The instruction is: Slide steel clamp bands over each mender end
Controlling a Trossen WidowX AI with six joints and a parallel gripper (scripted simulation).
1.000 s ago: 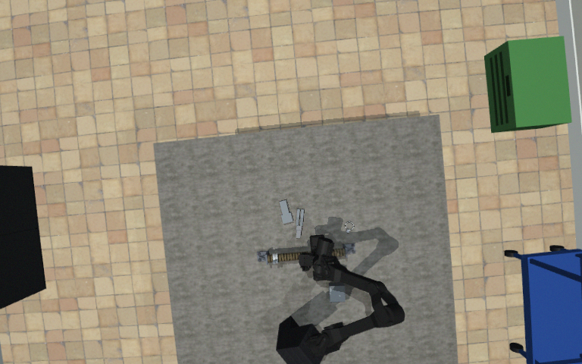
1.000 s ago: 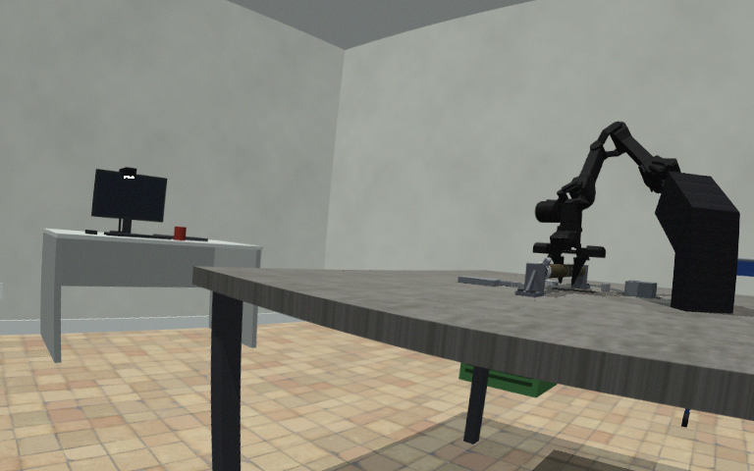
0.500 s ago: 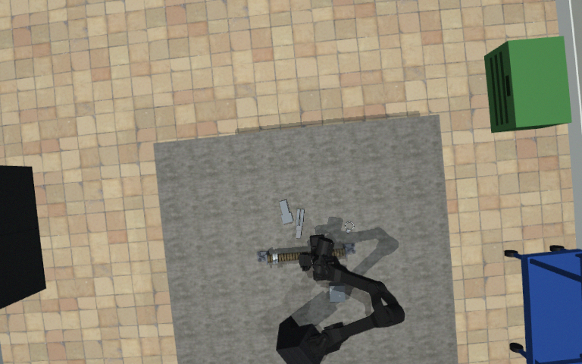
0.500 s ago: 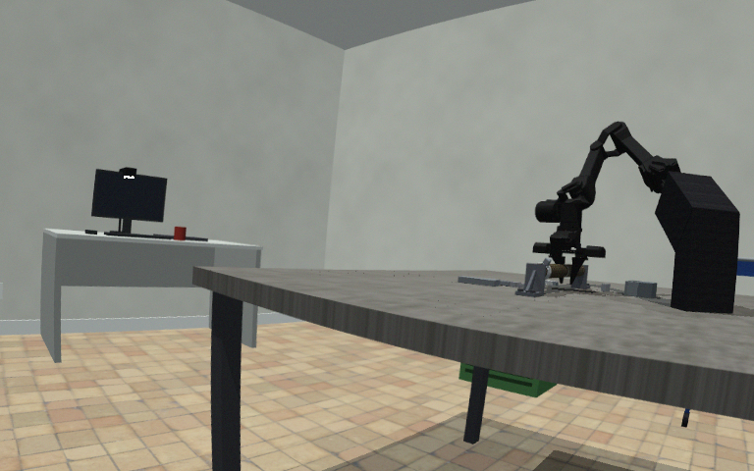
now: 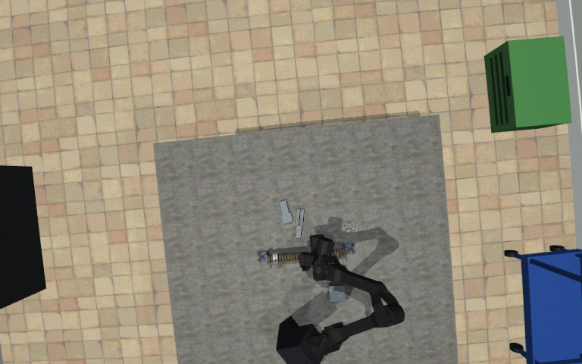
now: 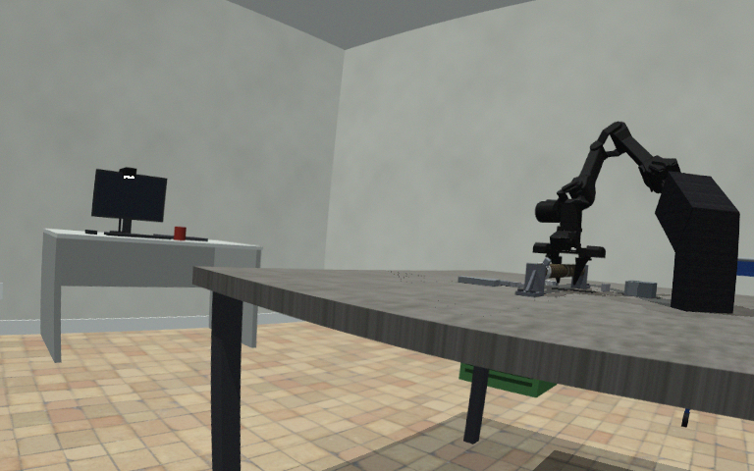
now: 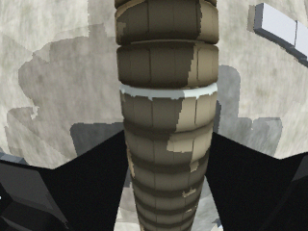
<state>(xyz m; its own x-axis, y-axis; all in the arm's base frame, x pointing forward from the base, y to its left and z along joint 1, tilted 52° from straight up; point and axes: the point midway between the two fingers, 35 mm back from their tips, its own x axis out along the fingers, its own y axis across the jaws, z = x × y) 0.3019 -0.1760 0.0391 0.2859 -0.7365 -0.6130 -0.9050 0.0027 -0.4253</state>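
My hand is 140 mm short of the flat two-bar piece, 30 mm to the right of it and 40 mm above it. Also, from my hand: small block: 110 mm behind, 70 mm to the right, 40 mm below; then grey block: 200 mm behind, 30 mm below.
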